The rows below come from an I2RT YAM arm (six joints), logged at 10 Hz.
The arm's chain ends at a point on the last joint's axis. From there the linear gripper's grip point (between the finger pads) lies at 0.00 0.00 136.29 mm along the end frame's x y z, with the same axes.
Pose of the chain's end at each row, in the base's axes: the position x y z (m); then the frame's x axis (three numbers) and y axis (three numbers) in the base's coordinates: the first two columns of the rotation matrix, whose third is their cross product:
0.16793 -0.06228 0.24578 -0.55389 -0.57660 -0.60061 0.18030 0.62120 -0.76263
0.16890 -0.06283 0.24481 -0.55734 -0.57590 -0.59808 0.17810 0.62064 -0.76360
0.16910 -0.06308 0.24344 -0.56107 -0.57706 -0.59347 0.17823 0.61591 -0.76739
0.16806 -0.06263 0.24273 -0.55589 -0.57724 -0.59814 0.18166 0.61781 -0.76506
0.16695 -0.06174 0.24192 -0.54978 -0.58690 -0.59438 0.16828 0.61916 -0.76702
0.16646 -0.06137 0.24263 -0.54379 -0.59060 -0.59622 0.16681 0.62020 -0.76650
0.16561 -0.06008 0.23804 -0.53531 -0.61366 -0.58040 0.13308 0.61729 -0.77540
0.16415 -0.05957 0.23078 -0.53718 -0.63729 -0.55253 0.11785 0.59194 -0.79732
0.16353 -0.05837 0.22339 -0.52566 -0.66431 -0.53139 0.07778 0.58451 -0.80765
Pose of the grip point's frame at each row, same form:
0.27871 -0.13461 0.21305 -0.55389 -0.57660 -0.60061 0.18030 0.62120 -0.76263
0.27942 -0.13535 0.21165 -0.55734 -0.57590 -0.59808 0.17810 0.62064 -0.76360
0.27927 -0.13618 0.21036 -0.56107 -0.57706 -0.59347 0.17823 0.61591 -0.76739
0.27861 -0.13540 0.21021 -0.55589 -0.57724 -0.59814 0.18166 0.61781 -0.76506
0.27846 -0.13284 0.20899 -0.54978 -0.58690 -0.59438 0.16828 0.61916 -0.76702
0.27855 -0.13173 0.21009 -0.54379 -0.59060 -0.59622 0.16681 0.62020 -0.76650
0.27929 -0.12718 0.20413 -0.53531 -0.61366 -0.58040 0.13308 0.61729 -0.77540
0.27798 -0.12682 0.19768 -0.53718 -0.63729 -0.55253 0.11785 0.59194 -0.79732
0.27899 -0.12186 0.18856 -0.52566 -0.66431 -0.53139 0.07778 0.58451 -0.80765

